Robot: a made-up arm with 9 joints.
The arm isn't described. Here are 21 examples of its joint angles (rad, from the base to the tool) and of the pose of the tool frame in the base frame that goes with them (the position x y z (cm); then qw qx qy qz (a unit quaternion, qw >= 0)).
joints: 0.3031 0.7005 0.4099 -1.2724 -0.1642 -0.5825 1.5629 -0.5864 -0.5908
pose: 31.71 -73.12 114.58 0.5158 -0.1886 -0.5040 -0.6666
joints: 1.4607 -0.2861 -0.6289 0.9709 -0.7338 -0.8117 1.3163 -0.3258 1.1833
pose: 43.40 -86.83 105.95 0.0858 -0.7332 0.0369 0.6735
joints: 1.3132 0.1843 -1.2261 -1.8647 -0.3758 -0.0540 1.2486 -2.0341 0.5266
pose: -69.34 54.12 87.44 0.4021 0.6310 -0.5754 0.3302
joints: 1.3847 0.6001 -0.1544 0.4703 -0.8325 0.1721 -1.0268 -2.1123 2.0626
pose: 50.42 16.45 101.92 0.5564 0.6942 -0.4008 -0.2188
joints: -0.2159 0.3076 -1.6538 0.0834 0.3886 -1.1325 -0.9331 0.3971 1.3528
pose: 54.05 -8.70 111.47 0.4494 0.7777 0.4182 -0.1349
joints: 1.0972 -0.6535 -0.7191 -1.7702 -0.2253 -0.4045 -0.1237 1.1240 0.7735
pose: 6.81 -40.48 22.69 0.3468 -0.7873 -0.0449 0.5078
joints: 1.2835 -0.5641 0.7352 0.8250 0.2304 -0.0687 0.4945 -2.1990 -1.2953
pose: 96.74 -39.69 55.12 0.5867 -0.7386 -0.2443 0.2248
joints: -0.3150 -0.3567 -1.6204 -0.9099 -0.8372 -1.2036 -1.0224 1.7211 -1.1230
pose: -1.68 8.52 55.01 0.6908 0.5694 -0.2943 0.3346
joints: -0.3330 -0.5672 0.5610 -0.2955 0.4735 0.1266 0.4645 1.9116 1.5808
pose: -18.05 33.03 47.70 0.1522 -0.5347 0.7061 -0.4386
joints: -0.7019 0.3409 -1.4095 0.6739 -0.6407 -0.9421 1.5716 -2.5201 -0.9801
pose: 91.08 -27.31 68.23 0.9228 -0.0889 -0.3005 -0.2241
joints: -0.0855 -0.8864 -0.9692 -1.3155 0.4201 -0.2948 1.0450 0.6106 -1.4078
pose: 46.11 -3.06 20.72 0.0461 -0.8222 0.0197 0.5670
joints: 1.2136 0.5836 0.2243 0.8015 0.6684 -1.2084 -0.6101 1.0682 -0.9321
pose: 17.19 28.65 66.00 0.4407 0.7488 0.4365 0.2335
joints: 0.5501 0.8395 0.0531 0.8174 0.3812 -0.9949 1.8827 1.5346 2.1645
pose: 10.89 45.63 1.92 0.6539 0.4109 -0.4597 0.4385
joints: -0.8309 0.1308 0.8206 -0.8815 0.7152 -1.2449 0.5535 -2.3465 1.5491
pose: 45.89 -28.56 135.00 0.0802 0.5413 -0.6019 -0.5816
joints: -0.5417 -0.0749 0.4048 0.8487 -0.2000 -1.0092 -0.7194 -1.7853 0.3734
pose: -4.85 52.62 125.55 0.4985 0.8523 -0.0801 0.1363
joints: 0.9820 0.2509 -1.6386 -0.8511 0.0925 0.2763 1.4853 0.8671 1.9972
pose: 41.90 -16.37 3.81 0.6916 -0.1687 -0.6997 -0.0610
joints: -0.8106 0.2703 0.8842 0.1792 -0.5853 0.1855 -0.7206 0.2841 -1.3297
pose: 34.03 5.89 15.08 0.2383 0.5611 -0.2019 -0.7666
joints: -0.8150 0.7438 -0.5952 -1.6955 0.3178 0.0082 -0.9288 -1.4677 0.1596
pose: 65.02 -1.93 101.46 0.7061 0.1899 -0.6814 -0.0331
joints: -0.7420 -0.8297 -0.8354 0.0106 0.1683 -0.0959 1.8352 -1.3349 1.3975
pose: 26.34 -29.66 -6.36 0.2158 -0.3094 0.1056 -0.9201
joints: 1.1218 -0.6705 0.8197 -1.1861 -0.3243 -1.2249 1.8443 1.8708 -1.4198
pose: -23.26 -14.72 145.51 0.1451 0.3919 -0.8962 0.1493
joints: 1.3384 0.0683 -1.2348 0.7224 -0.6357 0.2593 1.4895 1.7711 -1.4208
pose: 26.77 -48.31 130.89 0.3730 0.5846 -0.7203 0.0187
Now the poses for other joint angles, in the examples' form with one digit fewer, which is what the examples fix.
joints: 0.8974 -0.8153 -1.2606 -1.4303 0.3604 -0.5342 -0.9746 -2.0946 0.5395
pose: -56.2 17.3 16.7 0.637 0.235 0.177 0.713
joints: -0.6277 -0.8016 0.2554 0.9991 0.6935 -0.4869 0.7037 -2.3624 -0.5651
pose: 28.6 81.4 81.0 0.661 0.040 -0.682 0.311
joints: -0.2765 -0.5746 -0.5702 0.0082 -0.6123 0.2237 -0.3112 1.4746 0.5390
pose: 22.2 32.4 44.7 0.844 0.185 0.489 -0.122
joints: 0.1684 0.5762 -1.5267 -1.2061 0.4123 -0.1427 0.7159 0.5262 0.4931
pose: 42.8 -16.1 1.3 0.061 -0.497 -0.545 0.672
